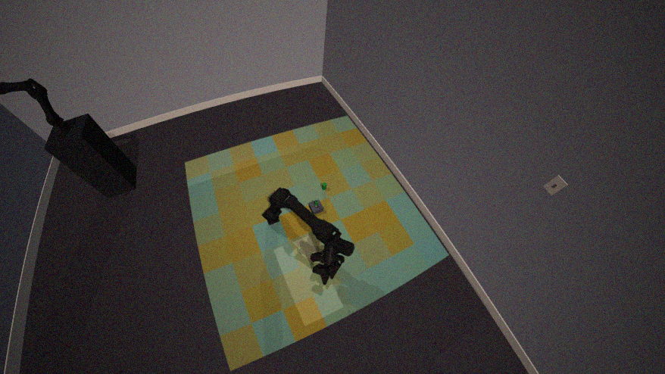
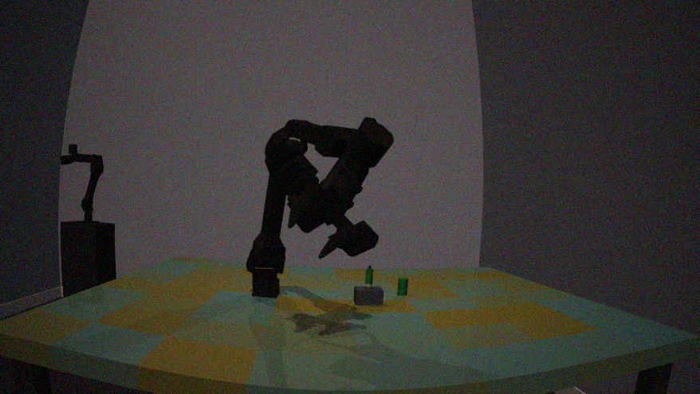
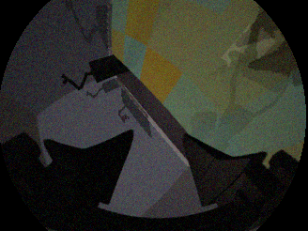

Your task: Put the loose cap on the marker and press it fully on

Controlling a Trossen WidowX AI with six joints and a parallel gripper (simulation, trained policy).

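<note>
My gripper tip is 55 cm to the right of the green cap, 25 cm short of it and 15 cm above it. The rest, counted from my gripper tip: green marker: 44 cm to the left, 15 cm ahead, 11 cm below; grey holder block: 44 cm to the left, 16 cm below, 15 cm ahead.
</note>
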